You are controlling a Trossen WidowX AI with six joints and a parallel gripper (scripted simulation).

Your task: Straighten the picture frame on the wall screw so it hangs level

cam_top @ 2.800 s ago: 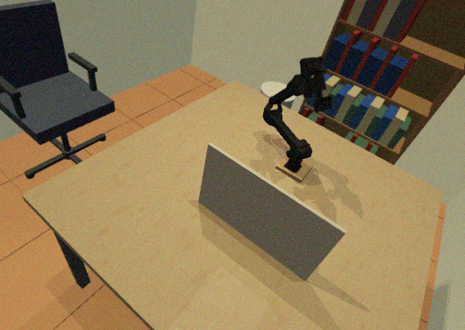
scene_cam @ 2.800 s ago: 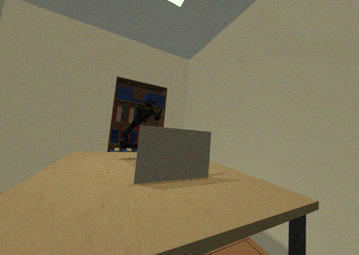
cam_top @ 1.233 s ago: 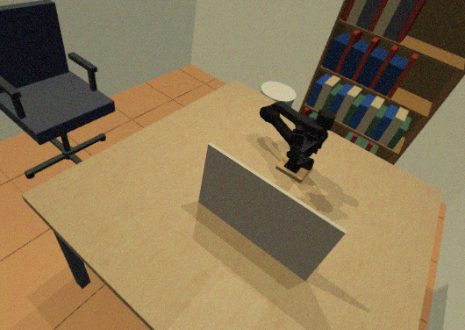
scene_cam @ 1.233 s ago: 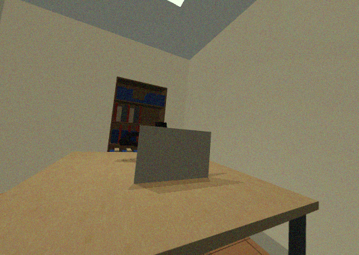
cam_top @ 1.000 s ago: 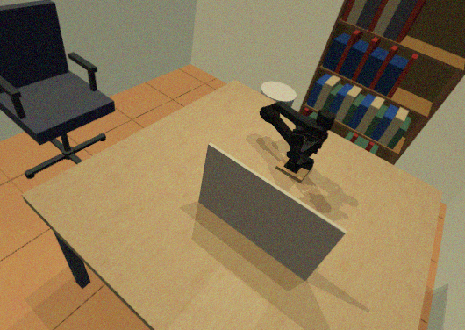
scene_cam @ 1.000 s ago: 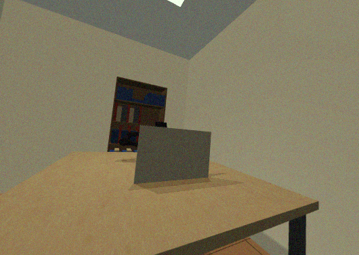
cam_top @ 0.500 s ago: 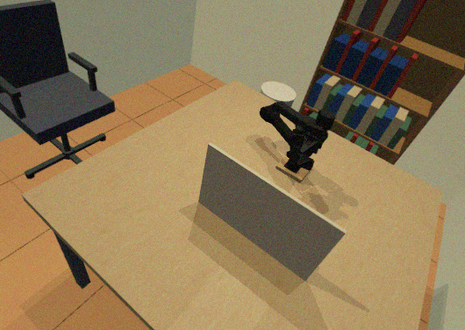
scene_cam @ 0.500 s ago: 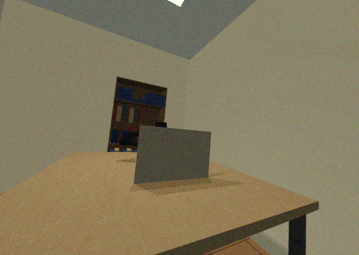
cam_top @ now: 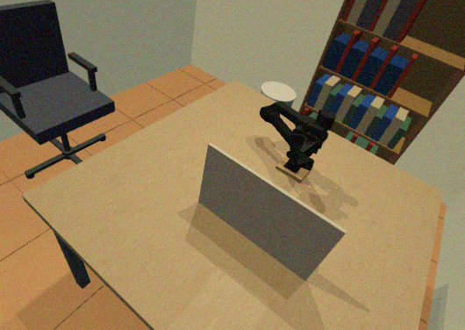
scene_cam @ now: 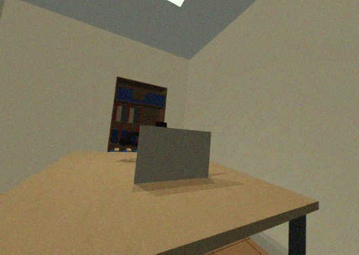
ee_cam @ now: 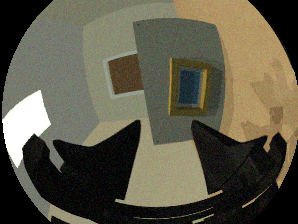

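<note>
Now: the picture frame 210 mm ahead of my gripper tip, 90 mm below it and 20 mm to the left of it. From my gripper tip the other things lie so: grey wall panel: 220 mm ahead, 100 mm below.
</note>
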